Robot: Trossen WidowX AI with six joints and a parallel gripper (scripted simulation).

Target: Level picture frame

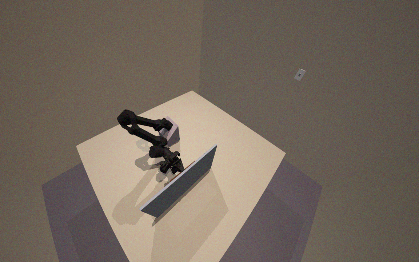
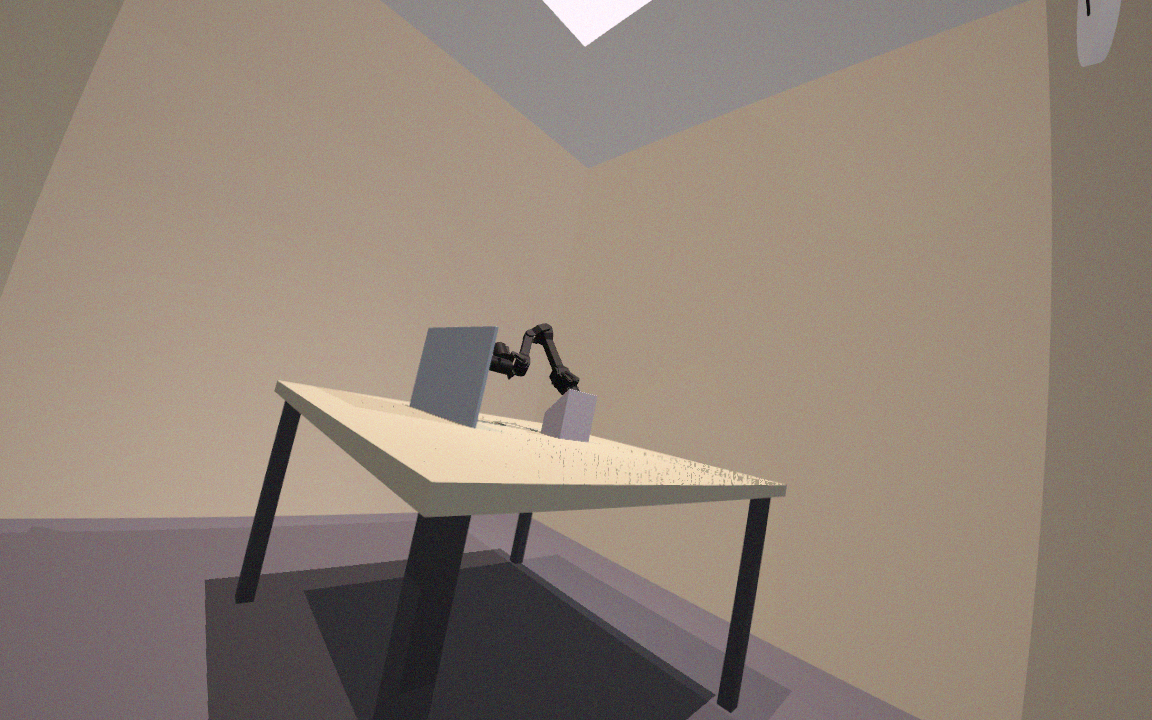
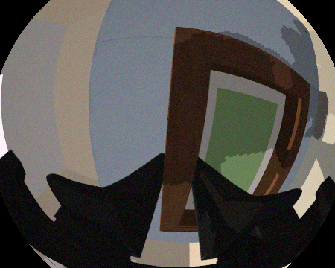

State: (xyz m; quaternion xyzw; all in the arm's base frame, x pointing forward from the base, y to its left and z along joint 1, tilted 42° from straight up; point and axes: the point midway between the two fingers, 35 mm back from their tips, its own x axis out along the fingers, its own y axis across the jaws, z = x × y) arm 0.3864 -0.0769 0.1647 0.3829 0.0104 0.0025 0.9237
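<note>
My gripper tip is 50 mm above the picture frame. Also, from my gripper tip: wall panel 60 mm below, 20 mm ahead, 10 mm to the right.
</note>
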